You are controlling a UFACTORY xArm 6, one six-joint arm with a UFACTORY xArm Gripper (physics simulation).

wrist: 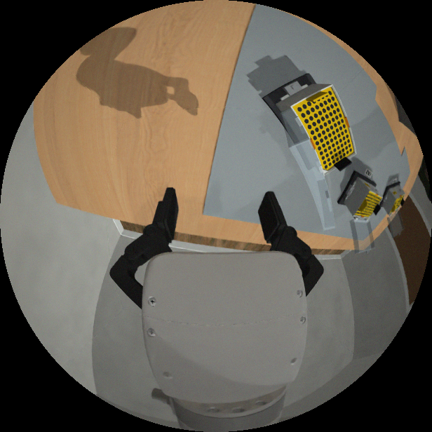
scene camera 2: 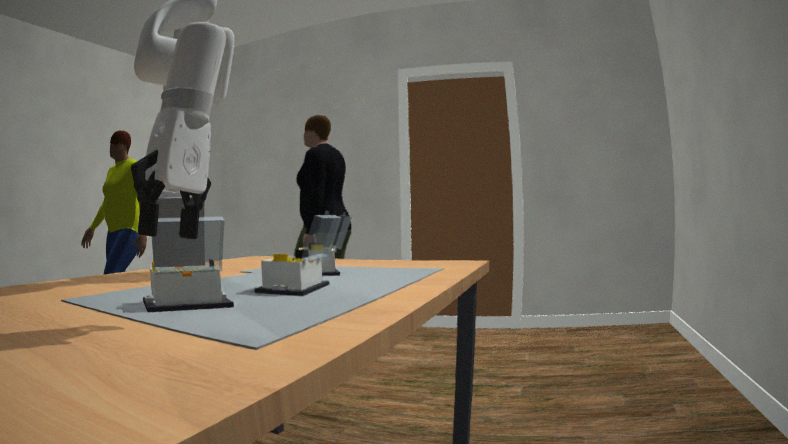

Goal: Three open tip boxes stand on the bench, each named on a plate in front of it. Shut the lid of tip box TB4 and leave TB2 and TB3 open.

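Frame: origin at the arm's base, x ahead, y left, z up, level; centimetres.
Where they show: gripper, fingertip midpoint: (scene camera 2: 168, 237).
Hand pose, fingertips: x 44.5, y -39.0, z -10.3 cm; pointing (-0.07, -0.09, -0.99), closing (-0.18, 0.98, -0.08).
Note:
Things, the pixels of their centre, and the offset from my fingertips. "spot": a spot on its surface instead. Level surfaces: height alone.
- nearest tip box, body centre: (scene camera 2: 183, 284) dx -12.7, dy +13.0, dz -8.8 cm
- clear lid, surface spot: (scene camera 2: 213, 239) spot: dx -2.8, dy +12.0, dz -0.9 cm
- middle box, body centre: (scene camera 2: 287, 272) dx -7.6, dy +38.7, dz -8.8 cm
- far box, body centre: (scene camera 2: 311, 259) dx -18.6, dy +65.3, dz -8.8 cm
- grey mat, surface height: dz -12.1 cm
- wooden bench, surface height: dz -12.4 cm
The nearest tip box (scene camera 2: 186, 287) (wrist: 327, 131) has a white body, a yellow rack and a clear lid (scene camera 2: 213, 239) (wrist: 314, 182) standing open. The middle box (scene camera 2: 291, 274) (wrist: 361, 198) and the far box (scene camera 2: 327, 263) (wrist: 394, 201) are also open, with clear lids raised. A small name plate (wrist: 368, 172) lies beside the middle box, its lettering too small to read; I cannot tell which box is TB4. My gripper (scene camera 2: 168, 235) (wrist: 220, 198) is open and empty, above the mat's edge. In the wrist view it is left of the nearest box's lid, apart from it.
The boxes stand in a row on a grey mat (scene camera 2: 242, 325) (wrist: 250, 165) on the wooden bench (scene camera 2: 110, 375) (wrist: 165, 140). The raised lids stand up as obstacles. A person in yellow (scene camera 2: 119, 193) and a person in black (scene camera 2: 323, 179) are behind the bench.

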